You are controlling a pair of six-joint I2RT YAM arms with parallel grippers.
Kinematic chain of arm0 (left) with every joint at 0, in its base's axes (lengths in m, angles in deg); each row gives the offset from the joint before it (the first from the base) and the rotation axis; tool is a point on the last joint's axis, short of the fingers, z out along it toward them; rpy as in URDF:
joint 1: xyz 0 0 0.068 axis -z
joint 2: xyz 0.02 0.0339 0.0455 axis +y
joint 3: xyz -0.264 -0.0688 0 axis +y
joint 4: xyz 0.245 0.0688 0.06 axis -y
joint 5: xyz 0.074 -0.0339 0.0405 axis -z
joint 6: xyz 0.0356 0 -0.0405 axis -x
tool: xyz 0 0 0 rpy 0 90 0
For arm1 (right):
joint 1: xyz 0 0 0.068 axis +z
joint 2: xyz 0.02 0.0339 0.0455 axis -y
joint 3: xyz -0.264 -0.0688 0 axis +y
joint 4: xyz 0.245 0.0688 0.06 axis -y
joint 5: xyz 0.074 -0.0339 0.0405 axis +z
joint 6: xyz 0.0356 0 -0.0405 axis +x
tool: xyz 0 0 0 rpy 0 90 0
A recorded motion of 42 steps. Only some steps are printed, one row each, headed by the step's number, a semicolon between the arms.
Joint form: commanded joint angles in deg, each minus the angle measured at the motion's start. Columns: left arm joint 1, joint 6, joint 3, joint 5, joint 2, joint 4; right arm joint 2, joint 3, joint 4, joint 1, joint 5, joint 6.
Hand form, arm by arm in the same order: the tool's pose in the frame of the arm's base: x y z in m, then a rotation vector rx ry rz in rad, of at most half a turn. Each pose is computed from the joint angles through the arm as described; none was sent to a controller.
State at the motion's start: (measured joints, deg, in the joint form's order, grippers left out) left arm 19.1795 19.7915 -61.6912 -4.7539 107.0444 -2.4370; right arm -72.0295 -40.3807 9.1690 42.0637 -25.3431 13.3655
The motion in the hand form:
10: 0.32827 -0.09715 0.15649 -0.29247 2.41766 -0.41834; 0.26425 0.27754 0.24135 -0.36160 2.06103 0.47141
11: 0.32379 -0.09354 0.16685 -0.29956 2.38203 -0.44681; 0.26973 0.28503 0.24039 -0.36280 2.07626 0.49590
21: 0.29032 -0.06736 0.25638 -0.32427 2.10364 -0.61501; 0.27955 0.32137 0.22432 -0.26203 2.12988 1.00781
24: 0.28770 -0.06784 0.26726 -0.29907 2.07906 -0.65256; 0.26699 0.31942 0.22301 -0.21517 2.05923 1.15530
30: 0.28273 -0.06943 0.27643 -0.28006 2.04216 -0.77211; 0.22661 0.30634 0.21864 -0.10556 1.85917 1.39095
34: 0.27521 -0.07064 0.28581 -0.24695 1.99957 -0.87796; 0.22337 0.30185 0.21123 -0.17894 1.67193 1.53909
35: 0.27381 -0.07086 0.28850 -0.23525 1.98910 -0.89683; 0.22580 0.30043 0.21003 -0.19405 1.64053 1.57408
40: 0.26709 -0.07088 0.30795 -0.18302 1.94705 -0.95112; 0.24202 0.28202 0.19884 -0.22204 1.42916 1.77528
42: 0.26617 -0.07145 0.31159 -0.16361 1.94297 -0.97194; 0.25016 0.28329 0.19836 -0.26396 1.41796 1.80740
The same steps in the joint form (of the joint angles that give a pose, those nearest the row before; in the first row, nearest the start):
10: -2.89 11.02 10.67 6.61 -9.05 2.30; -24.39 -23.29 -5.27 5.62 11.48 6.20
11: -3.34 11.45 11.68 7.32 -11.70 2.80; -26.40 -25.56 -6.04 5.66 12.66 7.09
21: -6.96 14.16 13.15 11.86 -30.76 1.41; -34.15 -29.17 3.37 6.56 29.66 24.03
24: -6.96 14.18 12.34 13.52 -32.12 1.03; -32.52 -24.06 12.79 7.51 31.64 28.84
30: -7.01 16.76 12.73 18.18 -33.86 2.77; -28.03 -10.58 35.27 11.05 29.58 37.15
34: -6.96 18.82 13.52 22.44 -36.13 4.70; -31.31 -6.70 53.00 10.57 34.51 37.21
35: -6.96 19.03 13.53 23.30 -36.58 5.05; -32.30 -6.53 56.08 9.97 36.34 37.78
40: -7.01 19.12 11.76 26.16 -38.84 3.98; -39.35 -5.11 77.78 5.45 45.04 44.86
42: -7.01 19.10 11.28 27.42 -39.07 3.73; -40.99 -6.97 78.74 4.37 48.43 45.81

